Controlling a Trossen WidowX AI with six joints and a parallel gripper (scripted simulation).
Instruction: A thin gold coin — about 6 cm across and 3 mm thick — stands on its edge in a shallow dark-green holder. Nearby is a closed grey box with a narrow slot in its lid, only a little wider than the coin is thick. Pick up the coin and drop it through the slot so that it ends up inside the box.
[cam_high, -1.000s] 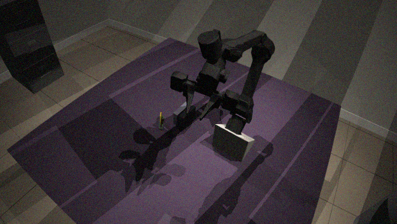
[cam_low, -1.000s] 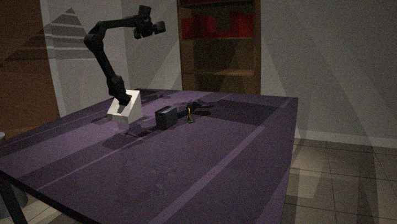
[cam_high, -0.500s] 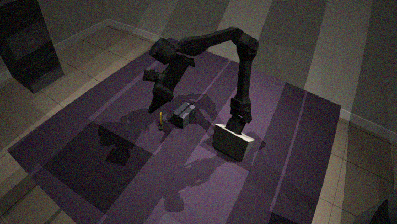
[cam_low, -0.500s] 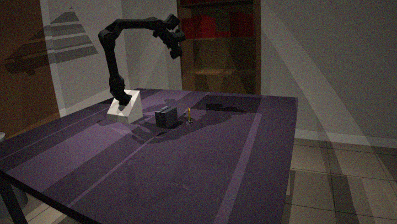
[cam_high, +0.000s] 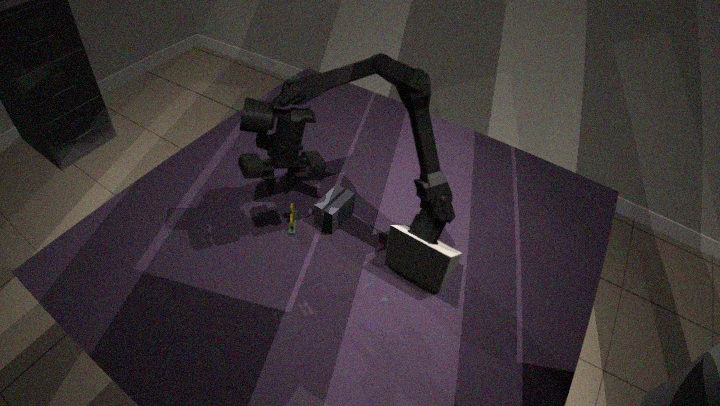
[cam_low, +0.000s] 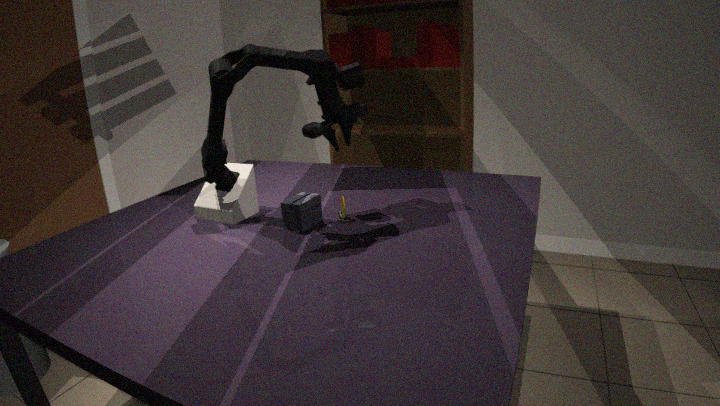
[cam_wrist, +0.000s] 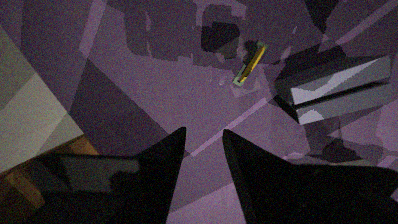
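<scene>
Now: gripper tip 150 mm above the gold coin, 70 mm to the left of it and 30 mm short of it.
</scene>
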